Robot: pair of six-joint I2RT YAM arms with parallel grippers.
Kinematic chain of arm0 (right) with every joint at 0, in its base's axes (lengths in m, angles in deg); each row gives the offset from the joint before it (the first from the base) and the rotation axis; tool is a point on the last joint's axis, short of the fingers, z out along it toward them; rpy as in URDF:
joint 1: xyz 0 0 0.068 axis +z
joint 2: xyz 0.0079 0.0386 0.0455 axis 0.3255 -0.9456 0
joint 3: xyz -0.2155 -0.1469 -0.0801 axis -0.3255 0.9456 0
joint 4: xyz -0.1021 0.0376 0.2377 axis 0.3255 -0.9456 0
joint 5: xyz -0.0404 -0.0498 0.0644 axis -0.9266 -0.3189 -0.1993
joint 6: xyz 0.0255 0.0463 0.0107 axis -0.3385 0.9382 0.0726
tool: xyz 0 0 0 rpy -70.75 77.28 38.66
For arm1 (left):
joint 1: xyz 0 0 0.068 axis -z
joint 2: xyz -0.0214 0.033 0.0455 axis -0.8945 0.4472 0
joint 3: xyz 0.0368 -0.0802 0.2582 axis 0.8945 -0.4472 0
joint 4: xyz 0.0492 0.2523 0.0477 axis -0.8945 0.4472 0
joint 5: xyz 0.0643 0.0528 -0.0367 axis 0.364 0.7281 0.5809
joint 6: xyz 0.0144 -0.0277 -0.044 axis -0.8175 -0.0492 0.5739
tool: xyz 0 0 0 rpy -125.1 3.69 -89.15
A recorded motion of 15 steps. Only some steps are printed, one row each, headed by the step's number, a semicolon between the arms.
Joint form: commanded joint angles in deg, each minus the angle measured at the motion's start. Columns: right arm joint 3, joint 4, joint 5, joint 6, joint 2, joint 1; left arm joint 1, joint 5, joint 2, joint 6, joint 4, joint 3.
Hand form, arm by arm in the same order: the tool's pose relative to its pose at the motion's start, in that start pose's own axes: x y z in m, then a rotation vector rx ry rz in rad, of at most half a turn. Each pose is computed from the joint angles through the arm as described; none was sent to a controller.
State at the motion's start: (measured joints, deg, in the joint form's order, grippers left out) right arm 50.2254 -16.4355 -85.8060 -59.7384 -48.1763 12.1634; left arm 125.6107 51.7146 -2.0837 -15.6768 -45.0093 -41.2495
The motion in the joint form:
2: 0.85 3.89 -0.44 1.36 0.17 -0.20; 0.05 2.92 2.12 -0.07 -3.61 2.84
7: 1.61 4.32 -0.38 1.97 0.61 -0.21; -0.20 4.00 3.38 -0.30 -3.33 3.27
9: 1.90 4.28 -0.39 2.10 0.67 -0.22; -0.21 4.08 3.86 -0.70 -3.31 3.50
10: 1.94 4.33 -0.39 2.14 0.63 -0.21; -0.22 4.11 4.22 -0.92 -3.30 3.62
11: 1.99 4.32 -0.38 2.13 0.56 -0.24; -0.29 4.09 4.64 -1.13 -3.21 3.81
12: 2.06 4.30 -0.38 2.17 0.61 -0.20; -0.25 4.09 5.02 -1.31 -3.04 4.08
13: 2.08 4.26 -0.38 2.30 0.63 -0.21; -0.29 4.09 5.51 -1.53 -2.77 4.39
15: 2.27 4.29 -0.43 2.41 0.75 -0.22; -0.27 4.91 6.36 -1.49 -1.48 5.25
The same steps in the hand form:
2: -0.0027 0.0006 0.0008 -0.0188 -0.0539 0.0247; -0.0185 -0.0073 0.0031 -0.0140 -0.0892 -0.0087
7: -0.0001 -0.0009 0.0008 -0.0208 -0.0550 0.0354; -0.0186 -0.0058 0.0075 -0.0423 -0.0804 -0.0056
9: 0.0014 -0.0017 0.0011 -0.0182 -0.0511 0.0377; -0.0189 -0.0060 0.0090 -0.0459 -0.0766 0.0019
10: 0.0016 -0.0018 0.0013 -0.0181 -0.0506 0.0383; -0.0188 -0.0061 0.0102 -0.0484 -0.0729 0.0062
11: 0.0019 -0.0021 0.0016 -0.0166 -0.0488 0.0382; -0.0189 -0.0060 0.0116 -0.0513 -0.0678 0.0098
12: 0.0023 -0.0022 0.0016 -0.0169 -0.0479 0.0388; -0.0192 -0.0065 0.0127 -0.0530 -0.0632 0.0142
13: 0.0024 -0.0023 0.0016 -0.0164 -0.0473 0.0411; -0.0195 -0.0066 0.0142 -0.0567 -0.0561 0.0187
15: 0.0032 -0.0028 0.0016 -0.0152 -0.0473 0.0431; -0.0204 -0.0068 0.0163 -0.0786 -0.0418 0.0215

